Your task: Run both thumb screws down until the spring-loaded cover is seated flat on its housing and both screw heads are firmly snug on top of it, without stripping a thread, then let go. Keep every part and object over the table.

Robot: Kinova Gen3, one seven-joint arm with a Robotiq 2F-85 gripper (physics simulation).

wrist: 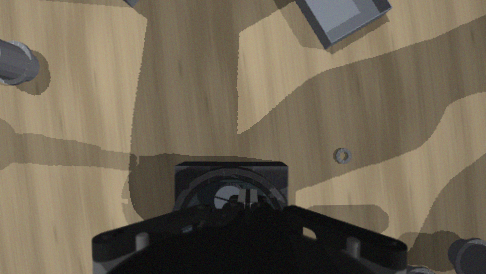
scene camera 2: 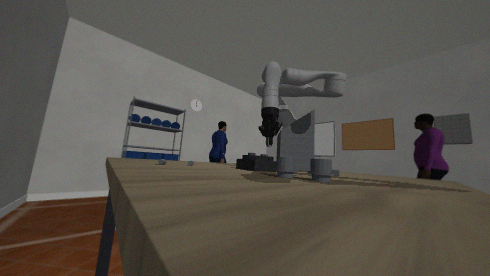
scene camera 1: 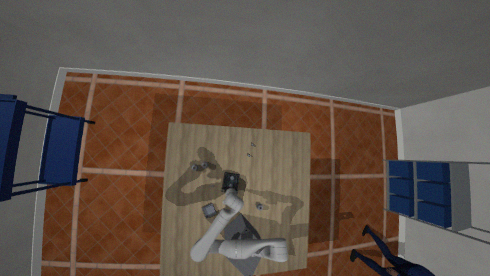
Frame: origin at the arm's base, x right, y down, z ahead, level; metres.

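Seen in the pictures: gripper, fingertip midpoint: (wrist: pixel 248 201) (scene camera 2: pixel 269 146) (scene camera 1: pixel 228 187); arm's base, origin of the base link: (scene camera 2: pixel 291 125).
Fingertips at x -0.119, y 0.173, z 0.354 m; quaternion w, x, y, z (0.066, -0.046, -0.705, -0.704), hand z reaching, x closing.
Pixels of each thing's middle, then the offset from my fingertips to it.
- dark housing, body centre: (wrist: pixel 231 218) (scene camera 2: pixel 257 163) (scene camera 1: pixel 231 180) dx +0.024, dy +0.071, dz +0.039 m
- cylinder, body centre: (wrist: pixel 6 61) (scene camera 1: pixel 259 207) dx +0.273, dy +0.075, dz -0.189 m
- square tray, body centre: (scene camera 1: pixel 209 210) dx -0.150, dy +0.089, dz -0.206 m
- small ring, body centre: (wrist: pixel 343 155) dx -0.128, dy +0.098, dz -0.008 m
The dark housing (scene camera 1: pixel 225 186) (scene camera 2: pixel 245 163) (wrist: pixel 182 172) stands on the table. On top, a light round screw head (scene camera 1: pixel 232 178) (wrist: pixel 225 196) shows; in the wrist view it is partly behind the fingers. Low bumps show on the housing in scene camera 2, but the second screw head is not clearly visible. The cover cannot be told apart from the housing, nor can its seating be seen. My gripper (scene camera 2: pixel 269 143) (wrist: pixel 248 201) is shut and empty, pointing down above the housing, with a gap below the fingertips in scene camera 2. In scene camera 1 the arm hides it.
Two grey cylinders (scene camera 1: pixel 195 167) (scene camera 2: pixel 321 167) stand beside the housing; another cylinder (scene camera 1: pixel 259 205) (wrist: pixel 15 62) stands opposite. A square tray (scene camera 1: pixel 210 210) (wrist: pixel 345 20) and small ring (wrist: pixel 336 156) lie nearby. Two small parts (scene camera 1: pixel 253 144) (scene camera 2: pixel 161 162) lie farther off. A grey panel (scene camera 2: pixel 295 150) rises behind.
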